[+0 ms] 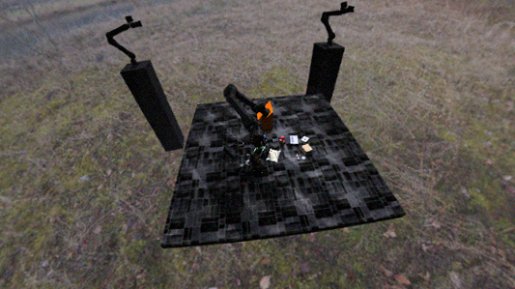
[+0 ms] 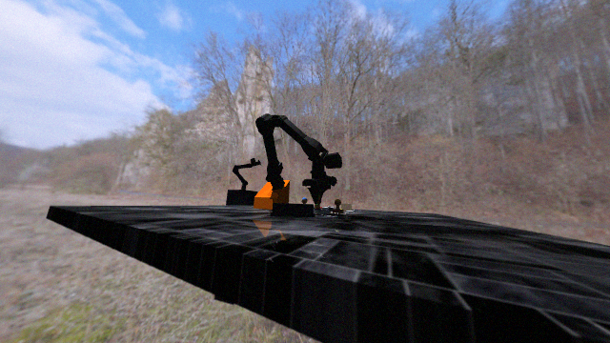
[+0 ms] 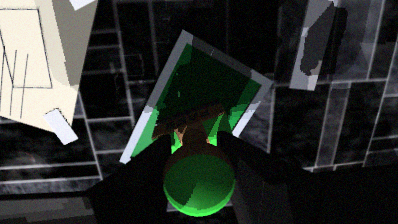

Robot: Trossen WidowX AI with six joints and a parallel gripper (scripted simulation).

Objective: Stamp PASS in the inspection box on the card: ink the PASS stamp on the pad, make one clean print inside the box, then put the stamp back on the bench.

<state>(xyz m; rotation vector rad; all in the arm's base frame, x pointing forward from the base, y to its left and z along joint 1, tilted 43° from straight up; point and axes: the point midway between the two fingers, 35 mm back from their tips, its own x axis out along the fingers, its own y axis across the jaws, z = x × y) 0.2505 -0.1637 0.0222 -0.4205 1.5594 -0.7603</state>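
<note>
The green stamp lies right at my gripper tip. Round my gripper tip: yellow stamp 90 mm ahead, 40 mm to the right, 20 mm below; blue stamp 80 mm behind, 60 mm to the left, 20 mm below; green ink pad 30 mm below.
</note>
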